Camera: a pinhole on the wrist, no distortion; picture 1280 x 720 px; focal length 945.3 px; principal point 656.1 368.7 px. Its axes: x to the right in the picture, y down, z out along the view. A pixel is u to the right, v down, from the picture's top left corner.
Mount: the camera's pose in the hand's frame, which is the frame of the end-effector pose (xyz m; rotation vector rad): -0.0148 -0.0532 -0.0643 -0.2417 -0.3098 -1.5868
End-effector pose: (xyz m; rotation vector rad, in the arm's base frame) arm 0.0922 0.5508 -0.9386 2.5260 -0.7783 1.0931
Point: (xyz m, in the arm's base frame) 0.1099 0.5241 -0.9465
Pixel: 390 646
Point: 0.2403 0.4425 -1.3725
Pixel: 931 58
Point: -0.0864 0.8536 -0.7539
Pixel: behind the camera
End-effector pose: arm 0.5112 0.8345 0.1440 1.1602 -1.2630 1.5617
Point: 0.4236 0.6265 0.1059
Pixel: 382 371
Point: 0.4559 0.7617 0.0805
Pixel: 166 180
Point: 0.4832 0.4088 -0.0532
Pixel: 603 62
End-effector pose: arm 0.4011 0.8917 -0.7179 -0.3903 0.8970 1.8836
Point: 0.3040 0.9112 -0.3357
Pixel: 298 22
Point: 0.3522 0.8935 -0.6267
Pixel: 169 286
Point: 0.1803 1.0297 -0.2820
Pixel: 279 287
